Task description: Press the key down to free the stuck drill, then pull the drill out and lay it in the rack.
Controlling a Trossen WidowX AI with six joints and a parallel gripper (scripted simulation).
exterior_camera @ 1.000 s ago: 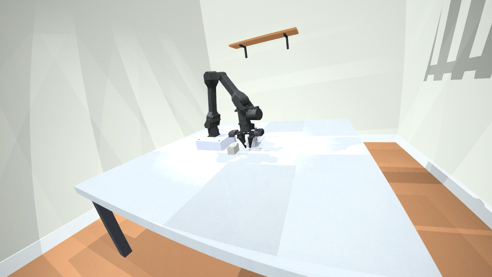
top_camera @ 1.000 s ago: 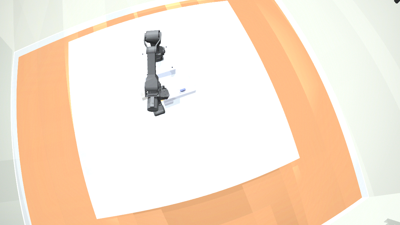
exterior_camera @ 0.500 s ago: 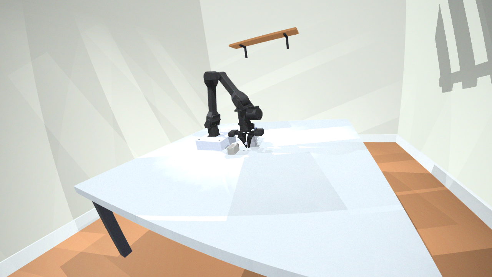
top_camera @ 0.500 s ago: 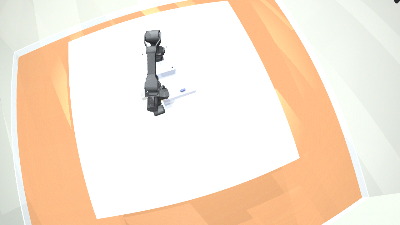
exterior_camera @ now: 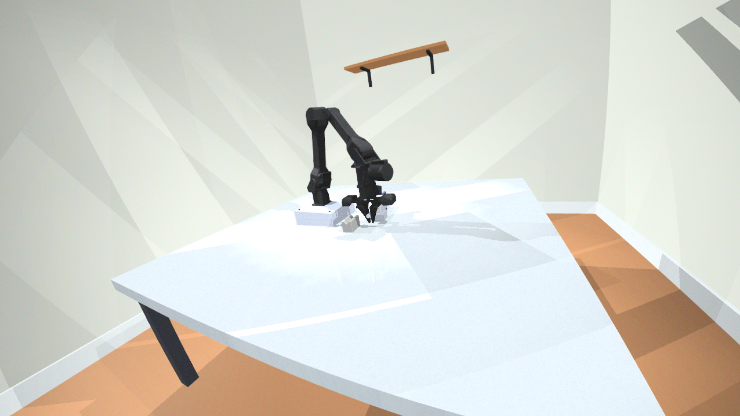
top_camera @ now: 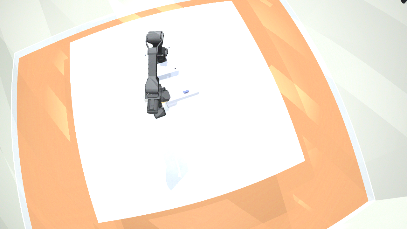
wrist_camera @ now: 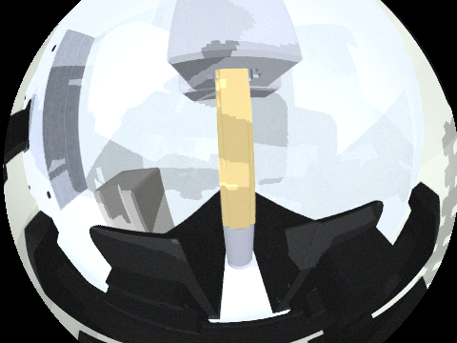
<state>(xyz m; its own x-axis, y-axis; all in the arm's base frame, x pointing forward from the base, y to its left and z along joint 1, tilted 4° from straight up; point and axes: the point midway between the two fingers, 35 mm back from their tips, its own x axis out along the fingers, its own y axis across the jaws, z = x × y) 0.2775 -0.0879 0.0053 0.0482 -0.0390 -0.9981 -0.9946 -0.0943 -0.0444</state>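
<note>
Now: gripper tip 40 mm to the right of the yellow drill and 30 mm below it. The rest, counted from my gripper tip: blue key: 20 mm behind, 170 mm to the left, 40 mm above; then grey rack: 70 mm behind, 20 mm to the right; then pale holder block: 10 mm behind, 150 mm to the left, 20 mm above.
</note>
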